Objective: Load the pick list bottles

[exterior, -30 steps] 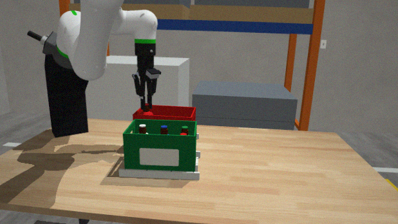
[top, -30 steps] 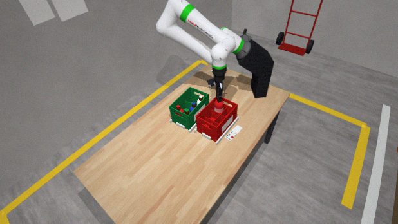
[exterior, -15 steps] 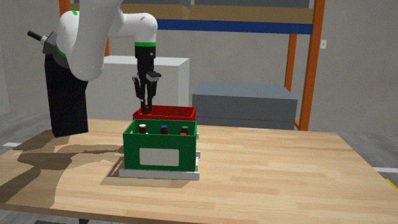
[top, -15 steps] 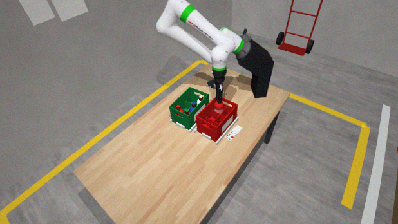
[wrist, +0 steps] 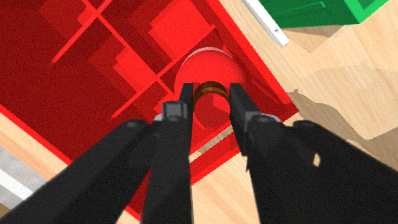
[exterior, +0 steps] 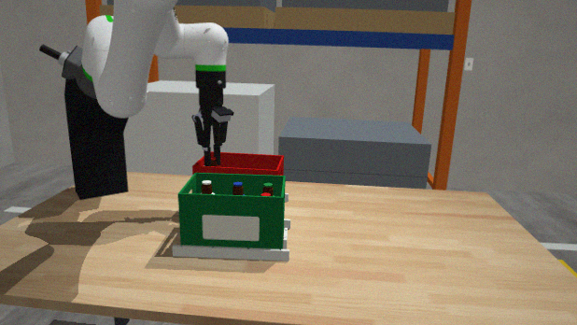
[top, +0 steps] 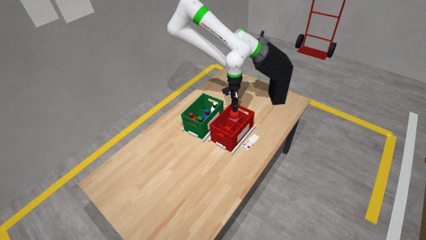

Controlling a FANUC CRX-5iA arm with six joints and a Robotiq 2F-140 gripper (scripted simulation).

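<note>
My gripper is now 80 mm above the red-capped bottle. From my hand the other things lie so: blue-label bottle 70 mm ahead, 180 mm to the right, 110 mm below; red crate 90 mm ahead, 20 mm to the left, 120 mm below; white-capped bottle 20 mm behind, 160 mm to the right, 110 mm below.
</note>
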